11 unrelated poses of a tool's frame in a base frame.
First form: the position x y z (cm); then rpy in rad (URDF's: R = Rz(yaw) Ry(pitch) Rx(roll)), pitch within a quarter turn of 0, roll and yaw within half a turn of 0.
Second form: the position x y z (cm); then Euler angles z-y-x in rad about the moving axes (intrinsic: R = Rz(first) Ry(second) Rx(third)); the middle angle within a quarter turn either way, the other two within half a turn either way. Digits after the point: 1 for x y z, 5 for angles.
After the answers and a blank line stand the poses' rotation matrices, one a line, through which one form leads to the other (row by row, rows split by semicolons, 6 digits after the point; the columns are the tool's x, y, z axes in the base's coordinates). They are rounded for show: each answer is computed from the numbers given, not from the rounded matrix.
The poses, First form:
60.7, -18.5, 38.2, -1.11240, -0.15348, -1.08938
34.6, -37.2, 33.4, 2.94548, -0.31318, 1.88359
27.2, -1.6, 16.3, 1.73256, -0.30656, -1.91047
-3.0, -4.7, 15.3, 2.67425, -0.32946, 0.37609
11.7, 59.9, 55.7, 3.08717, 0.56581, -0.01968
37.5, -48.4, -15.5, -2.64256, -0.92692, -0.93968
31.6, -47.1, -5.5, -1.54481, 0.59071, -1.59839
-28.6, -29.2, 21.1, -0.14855, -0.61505, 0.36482
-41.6, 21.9, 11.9, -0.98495, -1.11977, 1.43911
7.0, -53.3, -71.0, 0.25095, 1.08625, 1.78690
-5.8, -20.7, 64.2, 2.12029, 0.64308, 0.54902
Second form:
60.7, -18.5, 38.2, -1.08938, -0.15348, -1.11240
34.6, -37.2, 33.4, 1.88359, -0.31318, 2.94548
27.2, -1.6, 16.3, -1.91047, -0.30656, 1.73256
-3.0, -4.7, 15.3, 0.37609, -0.32946, 2.67425
11.7, 59.9, 55.7, -0.01968, 0.56581, 3.08717
37.5, -48.4, -15.5, -0.93968, -0.92692, -2.64256
31.6, -47.1, -5.5, -1.59839, 0.59071, -1.54481
-28.6, -29.2, 21.1, 0.36482, -0.61505, -0.14855
-41.6, 21.9, 11.9, 1.43911, -1.11977, -0.98495
7.0, -53.3, -71.0, 1.78690, 1.08625, 0.25095
-5.8, -20.7, 64.2, 0.54902, 0.64308, 2.12029

0.457592 0.455695 0.763513; -0.875921 0.083385 0.475194; 0.152878 -0.886222 0.437309
-0.292750 0.951712 0.092417; 0.905196 0.244699 0.347479; 0.308086 0.185380 -0.933123
-0.317646 -0.052622 -0.946748; -0.898905 0.334485 0.283002; 0.301781 0.940931 -0.153550
0.880084 0.192333 0.434120; 0.347533 -0.883905 -0.312941; 0.323532 0.426285 -0.844753
0.843991 0.009506 -0.536273; -0.016612 -0.998900 -0.043851; -0.536100 0.045918 -0.842905
0.354205 -0.483065 0.800742; -0.484664 -0.827111 -0.284584; 0.799775 -0.287289 -0.527091
-0.022915 0.041335 0.998883; -0.830229 0.555834 -0.042047; -0.556951 -0.830265 0.021580
0.762993 -0.273074 -0.585895; 0.291399 0.954368 -0.065331; 0.576999 -0.120882 0.807750
0.057235 -0.449649 -0.891370; 0.432115 0.816027 -0.383896; 0.900000 -0.363202 0.241005
-0.099881 -0.993263 0.058749; 0.454972 0.006919 0.890479; -0.884886 0.115671 0.451216
0.682645 0.708771 0.177878; 0.417613 -0.178635 -0.890892; -0.599663 0.682447 -0.417936

